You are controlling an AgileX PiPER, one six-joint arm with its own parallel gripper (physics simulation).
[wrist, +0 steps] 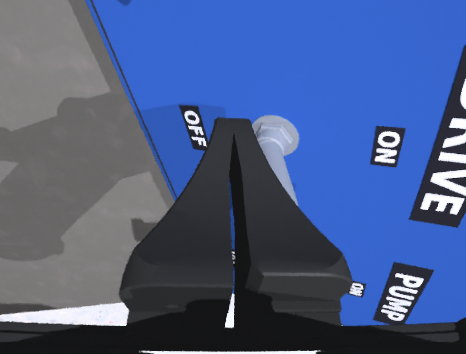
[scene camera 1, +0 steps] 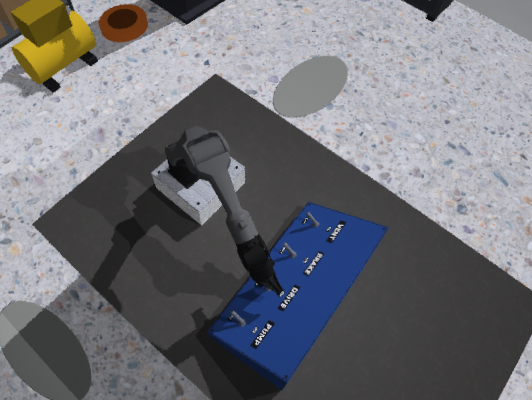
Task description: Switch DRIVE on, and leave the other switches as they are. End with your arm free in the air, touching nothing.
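The blue switch panel (scene camera 1: 325,290) (wrist: 320,60) carries the DRIVE label (scene camera 1: 289,298) (wrist: 442,170). My gripper (scene camera 1: 280,293) (wrist: 231,136) is shut and empty, low over the panel at the DRIVE switch. In the wrist view the grey DRIVE lever (wrist: 281,162) is right beside the fingers, on their ON side; its tip is hidden behind the right finger. It looks to be touching the finger; its final position cannot be told. The PUMP lever (scene camera 1: 238,318), BRAKE lever (scene camera 1: 289,250) and VENT lever (scene camera 1: 312,220) all tilt alike in the scene view.
The arm's pale base block (scene camera 1: 200,210) stands on the dark mat (scene camera 1: 425,300) behind the panel. The PUMP label (scene camera 1: 262,335) (wrist: 402,293) lies on one side of DRIVE, the BRAKE label (scene camera 1: 313,263) on the other. A yellow object (scene camera 1: 55,47) and an orange ring (scene camera 1: 106,28) are far off.
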